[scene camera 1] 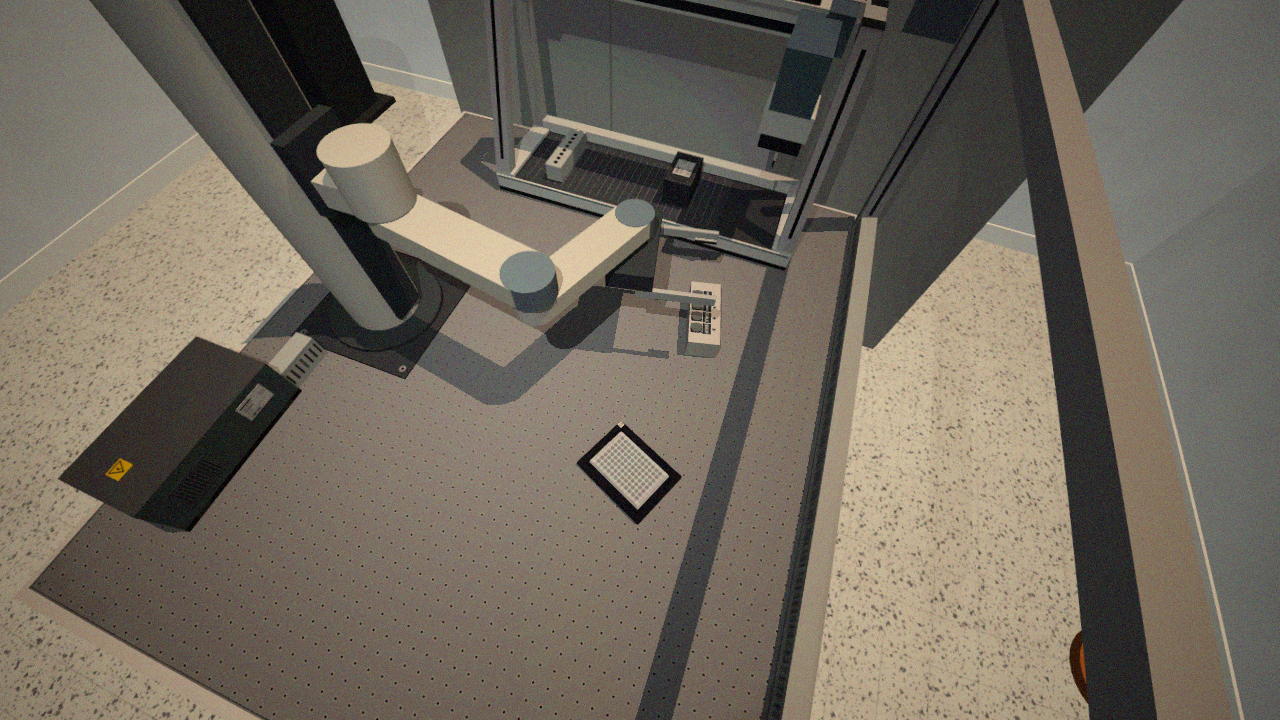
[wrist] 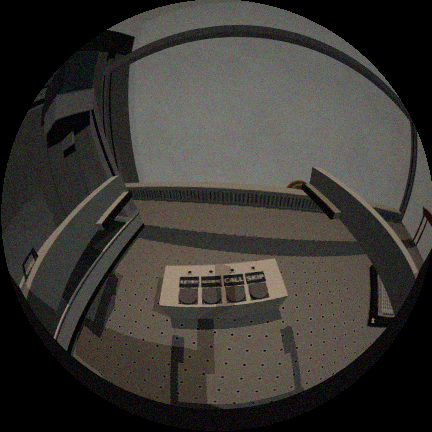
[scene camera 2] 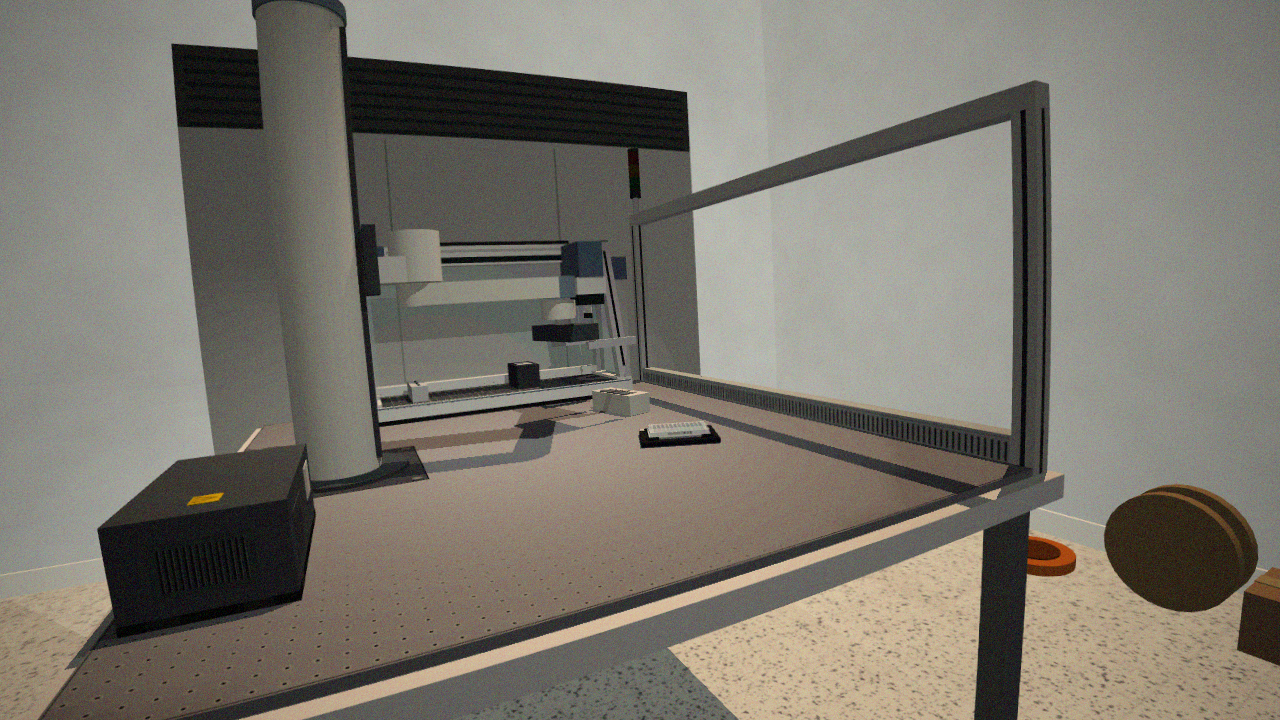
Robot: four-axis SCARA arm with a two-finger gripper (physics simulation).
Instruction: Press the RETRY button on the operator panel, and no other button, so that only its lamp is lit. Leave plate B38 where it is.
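Frame: origin at the arm's base, x ahead, y left, z up, level; millimetres.
Seen in the pictures: gripper, between the fingertips: (scene camera 1: 716,267) (wrist: 216,175) (scene camera 2: 615,339); arm's base, origin of its link: (scene camera 1: 389,308) (scene camera 2: 342,479).
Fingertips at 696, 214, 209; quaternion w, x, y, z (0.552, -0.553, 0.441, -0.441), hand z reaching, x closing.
Offsets run from my fingertips to a thing's top centre, as dx, dy, dz. "spot": to the spot under its first point.
The operator panel @(+1, -2, -141) (scene camera 1: 704,339) (scene camera 2: 619,403) (wrist: 171,285) is a pale box with a row of four round dark buttons. In the wrist view the RETRY button @(-27, +37, -141) (wrist: 188,295) is leftmost, its label blurred; CALL @(-13, -21, -141) (wrist: 235,293) and SKIP @(-5, -50, -141) (wrist: 258,290) are at the right. The small lamps above them look dark. My gripper (scene camera 1: 714,266) (scene camera 2: 628,342) (wrist: 216,175) is open and empty, above the table. In scene camera 1 one finger crosses over the panel's far part. Plate B38 @(-36, -381, -170) (scene camera 1: 629,470) (scene camera 2: 678,430) (wrist: 385,300) lies in a black holder, apart from the gripper.
A framed machine with a slotted deck (scene camera 1: 617,185) stands behind the panel and carries a black box @(spot: -156, +320, -78) (scene camera 1: 683,179) (scene camera 2: 523,374) and a white rack @(spot: -480, +318, -103) (scene camera 1: 564,156). A dark controller box (scene camera 1: 170,429) (scene camera 2: 205,537) stands near the arm's column (scene camera 1: 223,152) (scene camera 2: 313,268). A guard frame (scene camera 2: 1031,268) runs along the table's right edge.
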